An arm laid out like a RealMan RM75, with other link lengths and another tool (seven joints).
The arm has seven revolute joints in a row. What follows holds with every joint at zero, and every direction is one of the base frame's.
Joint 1 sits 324.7 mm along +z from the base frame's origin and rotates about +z.
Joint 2 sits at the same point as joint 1 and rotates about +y.
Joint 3 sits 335.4 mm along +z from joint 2 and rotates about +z.
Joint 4 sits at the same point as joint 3 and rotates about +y.
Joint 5 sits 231 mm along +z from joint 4 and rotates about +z.
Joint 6 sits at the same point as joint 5 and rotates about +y.
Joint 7 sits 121 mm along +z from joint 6 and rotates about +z.
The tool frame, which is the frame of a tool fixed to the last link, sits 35 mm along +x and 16 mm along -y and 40 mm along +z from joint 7; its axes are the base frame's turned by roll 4.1, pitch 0 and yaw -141.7 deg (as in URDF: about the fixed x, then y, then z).
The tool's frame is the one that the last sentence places.
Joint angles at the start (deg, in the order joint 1, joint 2, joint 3, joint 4, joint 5, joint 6, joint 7): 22.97, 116.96, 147.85, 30.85, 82.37, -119.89, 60.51
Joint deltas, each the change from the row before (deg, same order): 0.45, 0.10, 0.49, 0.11, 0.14, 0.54, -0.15; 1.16, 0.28, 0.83, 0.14, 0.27, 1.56, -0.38; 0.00, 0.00, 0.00, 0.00, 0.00, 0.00, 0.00; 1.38, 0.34, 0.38, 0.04, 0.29, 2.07, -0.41; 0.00, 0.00, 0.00, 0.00, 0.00, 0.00, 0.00; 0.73, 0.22, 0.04, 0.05, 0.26, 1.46, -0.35; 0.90, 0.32, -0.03, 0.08, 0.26, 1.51, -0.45; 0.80, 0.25, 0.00, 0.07, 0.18, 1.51, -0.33; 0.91, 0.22, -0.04, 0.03, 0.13, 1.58, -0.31; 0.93, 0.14, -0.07, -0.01, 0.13, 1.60, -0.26; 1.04, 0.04, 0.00, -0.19, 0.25, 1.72, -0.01
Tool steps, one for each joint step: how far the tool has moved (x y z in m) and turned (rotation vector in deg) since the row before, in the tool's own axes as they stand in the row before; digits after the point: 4 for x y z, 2 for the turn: 0.0039, 0.0026, 0.0020, -0.32, 0.39, -0.70; 0.0082, 0.0072, 0.0062, -0.79, 0.70, -1.40; 0.0000, 0.0000, 0.0000, 0.00, 0.00, 0.00; 0.0077, 0.0088, 0.0087, -0.88, 0.44, -1.22; 0.0000, 0.0000, 0.0000, 0.00, 0.00, 0.00; 0.0040, 0.0055, 0.0051, -0.73, 0.25, -0.76; 0.0041, 0.0058, 0.0070, -0.56, 0.17, -0.88; 0.0037, 0.0055, 0.0059, -0.70, 0.14, -0.71; 0.0040, 0.0057, 0.0066, -0.68, 0.04, -0.69; 0.0044, 0.0057, 0.0064, -0.70, -0.01, -0.65; 0.0052, 0.0060, 0.0066, -0.78, 0.19, -0.41
